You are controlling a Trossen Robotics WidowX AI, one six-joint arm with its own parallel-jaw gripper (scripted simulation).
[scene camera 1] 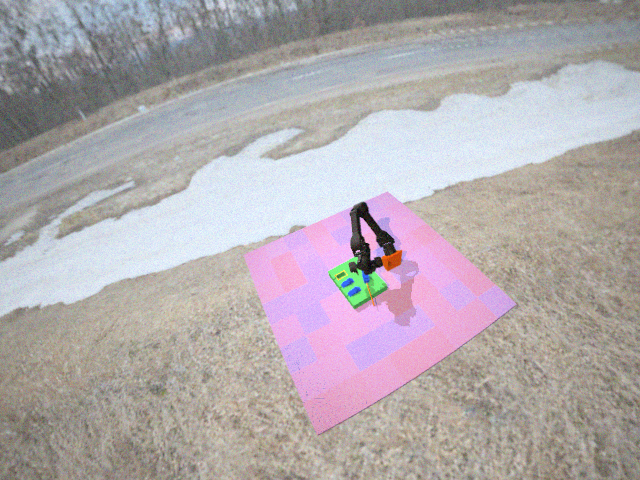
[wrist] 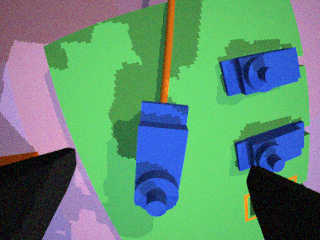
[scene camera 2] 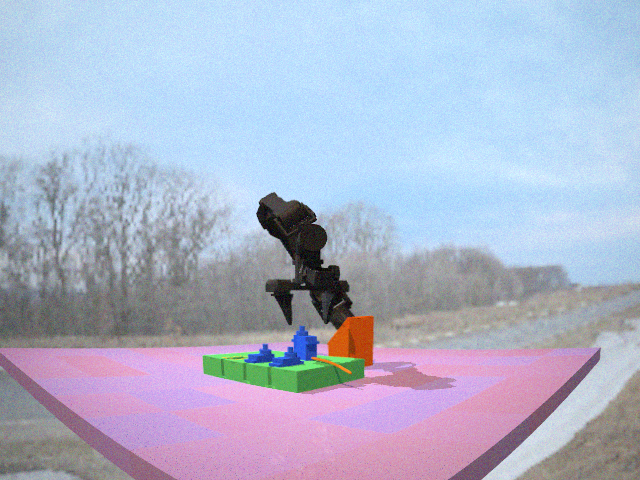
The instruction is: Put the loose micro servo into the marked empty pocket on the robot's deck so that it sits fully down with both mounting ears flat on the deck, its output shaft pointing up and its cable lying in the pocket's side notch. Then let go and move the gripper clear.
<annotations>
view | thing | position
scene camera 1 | green deck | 359, 281
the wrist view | gripper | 164, 168
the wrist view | green deck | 102, 74
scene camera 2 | gripper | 308, 324
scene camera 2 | blue micro servo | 305, 345
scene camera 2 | green deck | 332, 375
</annotations>
